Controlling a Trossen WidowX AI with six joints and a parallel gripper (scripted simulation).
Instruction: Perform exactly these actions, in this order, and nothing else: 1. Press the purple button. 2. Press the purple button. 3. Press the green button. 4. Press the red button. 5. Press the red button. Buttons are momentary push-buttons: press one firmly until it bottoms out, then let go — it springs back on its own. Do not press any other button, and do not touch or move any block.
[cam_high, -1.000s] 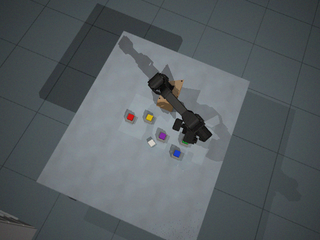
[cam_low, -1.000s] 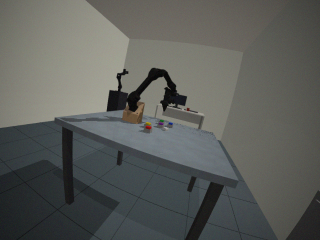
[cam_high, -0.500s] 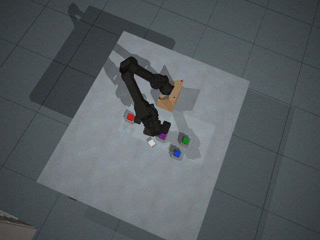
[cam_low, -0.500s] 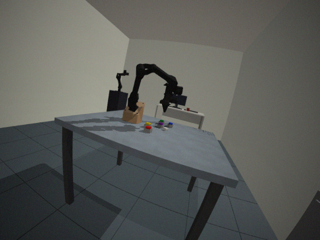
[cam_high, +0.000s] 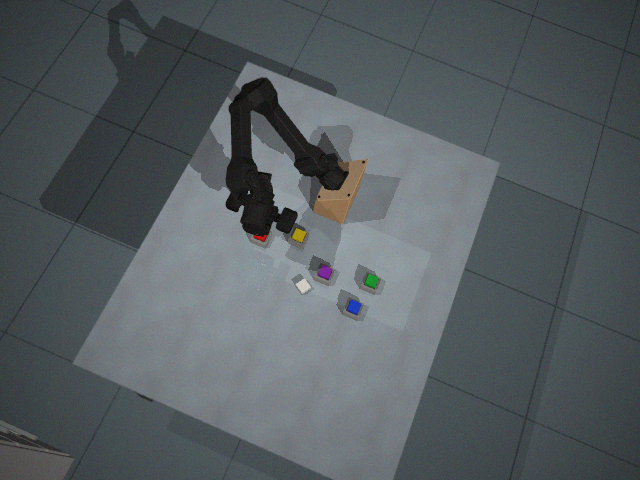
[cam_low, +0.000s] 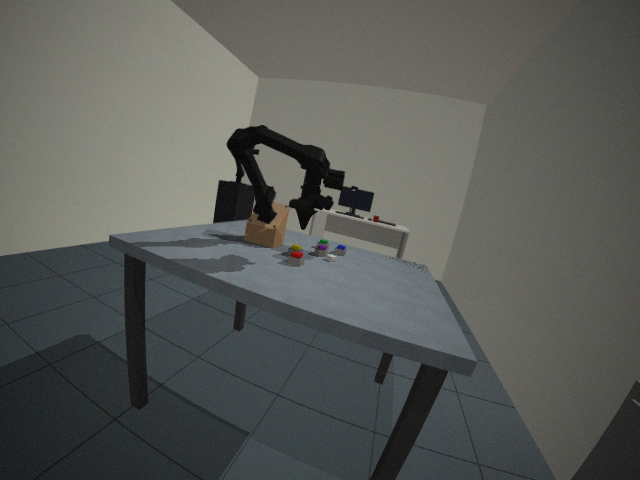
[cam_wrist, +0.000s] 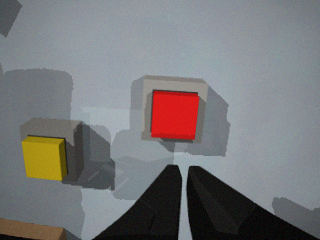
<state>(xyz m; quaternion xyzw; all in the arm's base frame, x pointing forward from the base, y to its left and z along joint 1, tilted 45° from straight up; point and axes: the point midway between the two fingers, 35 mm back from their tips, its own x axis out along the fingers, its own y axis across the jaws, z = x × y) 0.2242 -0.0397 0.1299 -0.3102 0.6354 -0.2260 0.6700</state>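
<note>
Now: the red button 9 cm below my gripper tip. Also, from my gripper tip: small white block 7 cm ahead, 18 cm to the left, 11 cm below; yellow button 6 cm behind, 9 cm to the left, 9 cm below; purple button 1 cm ahead, 22 cm to the left, 9 cm below.
</note>
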